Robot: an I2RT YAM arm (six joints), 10 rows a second.
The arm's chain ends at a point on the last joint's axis. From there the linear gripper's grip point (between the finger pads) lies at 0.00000 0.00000 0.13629 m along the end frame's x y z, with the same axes.
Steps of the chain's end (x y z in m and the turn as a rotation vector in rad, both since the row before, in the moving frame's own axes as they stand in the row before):
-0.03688 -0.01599 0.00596 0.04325 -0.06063 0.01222
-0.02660 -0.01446 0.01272 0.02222 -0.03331 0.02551
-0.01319 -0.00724 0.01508 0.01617 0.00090 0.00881
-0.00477 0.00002 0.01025 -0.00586 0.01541 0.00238
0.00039 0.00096 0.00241 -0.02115 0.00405 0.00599
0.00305 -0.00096 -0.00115 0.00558 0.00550 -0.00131
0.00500 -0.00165 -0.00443 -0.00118 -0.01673 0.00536
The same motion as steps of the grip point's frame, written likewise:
-0.04510 -0.02193 0.00558 0.04325 -0.06063 0.01222
-0.03110 -0.01755 0.01261 0.02222 -0.03331 0.02551
-0.01306 -0.00944 0.01506 0.01617 0.00090 0.00881
-0.00267 0.00082 0.01023 -0.00586 0.01541 0.00238
0.00093 0.00384 0.00238 -0.02115 0.00405 0.00599
0.00380 -0.00172 -0.00115 0.00558 0.00550 -0.00131
0.00272 -0.00150 -0.00445 -0.00118 -0.01673 0.00536

